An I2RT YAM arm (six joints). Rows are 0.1 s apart.
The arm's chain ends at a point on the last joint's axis. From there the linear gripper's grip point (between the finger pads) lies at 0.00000 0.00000 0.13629 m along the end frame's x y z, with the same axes.
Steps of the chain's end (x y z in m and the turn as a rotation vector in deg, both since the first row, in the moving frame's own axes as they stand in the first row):
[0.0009, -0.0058, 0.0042, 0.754, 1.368, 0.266]
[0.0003, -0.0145, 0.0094, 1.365, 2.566, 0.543]
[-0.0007, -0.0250, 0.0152, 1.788, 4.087, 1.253]
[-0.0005, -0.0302, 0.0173, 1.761, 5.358, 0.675]
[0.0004, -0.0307, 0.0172, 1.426, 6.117, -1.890]
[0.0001, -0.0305, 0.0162, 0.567, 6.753, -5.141]
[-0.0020, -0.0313, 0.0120, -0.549, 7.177, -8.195]
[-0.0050, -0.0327, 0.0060, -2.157, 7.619, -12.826]
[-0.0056, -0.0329, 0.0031, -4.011, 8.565, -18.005]
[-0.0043, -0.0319, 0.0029, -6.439, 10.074, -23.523]
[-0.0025, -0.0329, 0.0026, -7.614, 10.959, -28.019]
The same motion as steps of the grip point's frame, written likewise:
[0.0042, -0.0076, 0.0041, 0.754, 1.368, 0.266]
[0.0064, -0.0177, 0.0092, 1.365, 2.566, 0.543]
[0.0091, -0.0291, 0.0148, 1.788, 4.087, 1.253]
[0.0122, -0.0343, 0.0166, 1.761, 5.358, 0.675]
[0.0149, -0.0343, 0.0164, 1.426, 6.117, -1.890]
[0.0160, -0.0326, 0.0152, 0.567, 6.753, -5.141]
[0.0151, -0.0312, 0.0109, -0.549, 7.177, -8.195]
[0.0135, -0.0296, 0.0047, -2.157, 7.619, -12.826]
[0.0158, -0.0267, 0.0013, -4.011, 8.565, -18.005]
[0.0219, -0.0220, 0.0000, -6.439, 10.074, -23.523]
[0.0266, -0.0219, -0.0010, -7.614, 10.959, -28.019]

